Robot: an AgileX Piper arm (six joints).
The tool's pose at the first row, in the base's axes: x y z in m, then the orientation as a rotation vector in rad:
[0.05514, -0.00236, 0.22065, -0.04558, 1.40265, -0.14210]
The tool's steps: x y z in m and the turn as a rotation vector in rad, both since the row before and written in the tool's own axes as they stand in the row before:
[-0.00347, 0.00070, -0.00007, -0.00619, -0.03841, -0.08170]
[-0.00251, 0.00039, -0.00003, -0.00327, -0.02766, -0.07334]
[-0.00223, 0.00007, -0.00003, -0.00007, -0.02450, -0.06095]
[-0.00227, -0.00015, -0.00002, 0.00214, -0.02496, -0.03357]
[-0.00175, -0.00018, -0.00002, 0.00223, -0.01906, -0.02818]
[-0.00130, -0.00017, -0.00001, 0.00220, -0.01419, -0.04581]
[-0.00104, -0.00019, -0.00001, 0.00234, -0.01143, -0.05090]
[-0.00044, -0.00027, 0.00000, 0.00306, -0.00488, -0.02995]
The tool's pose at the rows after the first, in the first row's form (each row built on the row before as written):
[0.05457, -0.00122, 0.22395, -0.11030, 1.36345, -0.20372]
[0.05409, -0.00031, 0.22627, -0.16546, 1.33332, -0.26061]
[0.05359, 0.00038, 0.22833, -0.20898, 1.30534, -0.30911]
[0.05303, 0.00101, 0.23044, -0.23246, 1.27781, -0.33545]
[0.05255, 0.00149, 0.23206, -0.25142, 1.25625, -0.35797]
[0.05217, 0.00185, 0.23326, -0.28077, 1.23760, -0.39627]
[0.05185, 0.00214, 0.23423, -0.31262, 1.22056, -0.43939]
[0.05169, 0.00212, 0.23472, -0.32953, 1.21162, -0.46608]

